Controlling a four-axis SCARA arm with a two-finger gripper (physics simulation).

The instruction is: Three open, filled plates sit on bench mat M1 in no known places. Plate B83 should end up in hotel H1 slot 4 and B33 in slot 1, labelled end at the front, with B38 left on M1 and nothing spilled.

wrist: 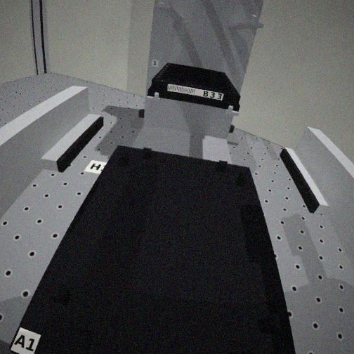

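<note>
Plate B33 (195, 82) is black and sits level on the grey support of hotel H1 (162, 117), by the "1" label. Its labelled end faces the camera. Its wells are too dark to read from here. My gripper (196, 120) is open with nothing between its two black-padded fingers, one at the left and one at the right. It is on the near side of B33, backed off from it, and does not touch it. Plates B83 and B38 and mat M1 do not show.
A flat black platform (185, 240) labelled A1 fills the lower middle, in front of the hotel. The H1 tag (95, 166) lies by its far left corner. A perforated grey bench top (45, 200) lies on both sides. A dark upright post (39, 35) stands at the back left.
</note>
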